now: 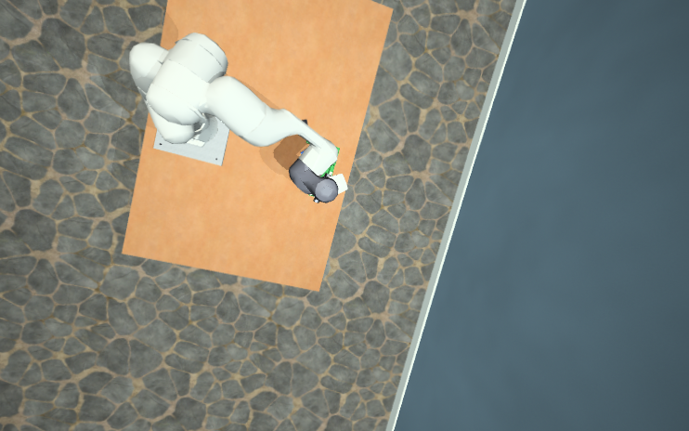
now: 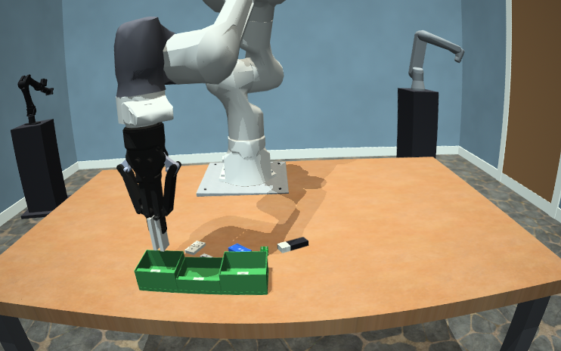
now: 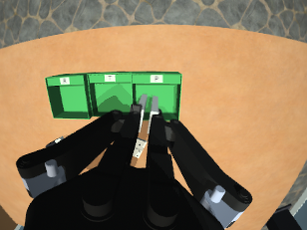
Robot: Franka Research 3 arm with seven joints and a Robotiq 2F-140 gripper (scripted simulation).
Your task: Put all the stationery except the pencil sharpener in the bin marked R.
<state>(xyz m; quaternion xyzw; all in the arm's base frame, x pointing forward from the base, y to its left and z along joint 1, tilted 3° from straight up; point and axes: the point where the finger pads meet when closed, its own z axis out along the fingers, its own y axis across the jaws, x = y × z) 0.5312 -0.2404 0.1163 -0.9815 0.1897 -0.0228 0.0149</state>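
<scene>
Now: hand 2 cm short of the green bin row, 7 cm to the right of it and 9 cm above it. The rest, counted from my hand: white domino 12 cm behind, 6 cm to the left, 10 cm below; then blue flat item 8 cm behind, 15 cm to the left, 10 cm below; then white piece 6 cm behind, 8 cm to the left, 10 cm below.
</scene>
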